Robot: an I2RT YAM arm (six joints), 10 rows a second.
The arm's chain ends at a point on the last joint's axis. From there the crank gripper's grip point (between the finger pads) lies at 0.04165 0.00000 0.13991 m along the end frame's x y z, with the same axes.
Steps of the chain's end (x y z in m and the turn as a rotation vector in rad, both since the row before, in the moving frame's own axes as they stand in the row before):
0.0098 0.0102 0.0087 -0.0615 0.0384 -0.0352
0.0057 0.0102 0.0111 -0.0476 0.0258 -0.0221
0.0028 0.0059 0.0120 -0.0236 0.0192 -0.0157
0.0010 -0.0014 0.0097 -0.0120 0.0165 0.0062
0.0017 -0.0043 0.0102 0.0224 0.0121 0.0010
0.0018 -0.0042 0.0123 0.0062 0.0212 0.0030
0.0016 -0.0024 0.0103 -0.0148 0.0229 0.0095
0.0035 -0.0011 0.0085 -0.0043 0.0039 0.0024
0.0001 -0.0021 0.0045 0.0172 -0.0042 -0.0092
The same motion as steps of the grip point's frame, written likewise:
0.0153 0.0172 0.0068 -0.0615 0.0384 -0.0352
0.0094 0.0159 0.0098 -0.0476 0.0258 -0.0221
0.0055 0.0085 0.0111 -0.0236 0.0192 -0.0157
0.0033 0.0005 0.0090 -0.0120 0.0165 0.0062
0.0034 -0.0074 0.0097 0.0224 0.0121 0.0010
0.0048 -0.0049 0.0114 0.0062 0.0212 0.0030
0.0048 0.0001 0.0093 -0.0148 0.0229 0.0095
0.0040 -0.0004 0.0083 -0.0043 0.0039 0.0024
-0.0005 -0.0049 0.0046 0.0172 -0.0042 -0.0092

